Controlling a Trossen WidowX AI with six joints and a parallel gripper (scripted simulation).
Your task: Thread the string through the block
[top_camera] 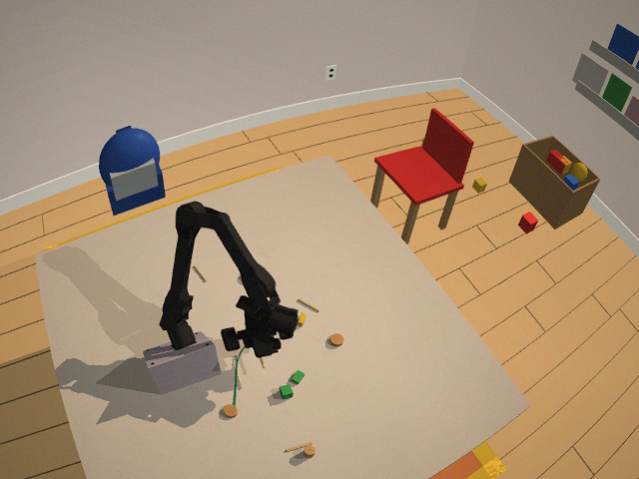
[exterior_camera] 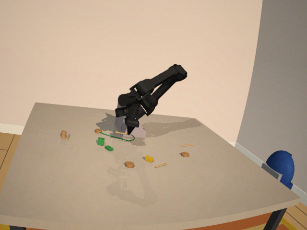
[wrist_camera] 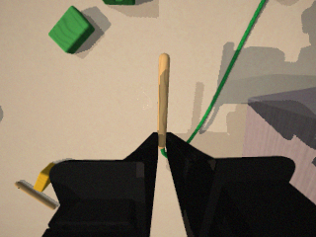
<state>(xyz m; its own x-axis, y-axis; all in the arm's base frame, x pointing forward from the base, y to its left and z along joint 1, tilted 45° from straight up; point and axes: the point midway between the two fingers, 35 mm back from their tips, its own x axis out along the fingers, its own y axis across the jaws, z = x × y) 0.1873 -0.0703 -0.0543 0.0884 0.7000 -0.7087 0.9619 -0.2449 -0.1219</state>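
The green block lies 60 mm ahead of my gripper tip, 110 mm to the right of it and 50 mm below it. The rest, counted from my gripper tip: thin wooden stick (10 mm to the right); yellow block (180 mm ahead, 50 mm to the left, 50 mm below); round wooden button (160 mm behind, 110 mm to the right, 50 mm below).
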